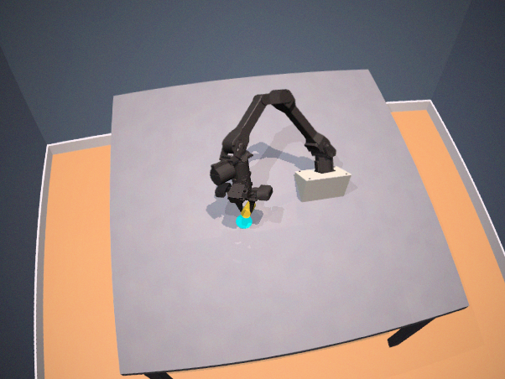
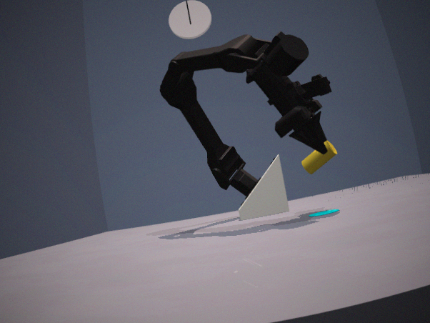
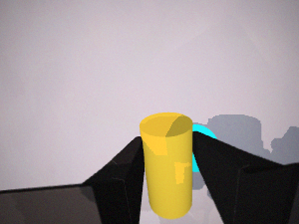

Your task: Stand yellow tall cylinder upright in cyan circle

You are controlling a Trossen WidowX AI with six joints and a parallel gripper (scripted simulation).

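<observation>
The cyan circle lies 12 cm below my gripper tip and 3 cm to the right of it. From my gripper tip the other things lie so: yellow tall cylinder: 1 cm to the right, 1 cm below, 1 cm behind.
</observation>
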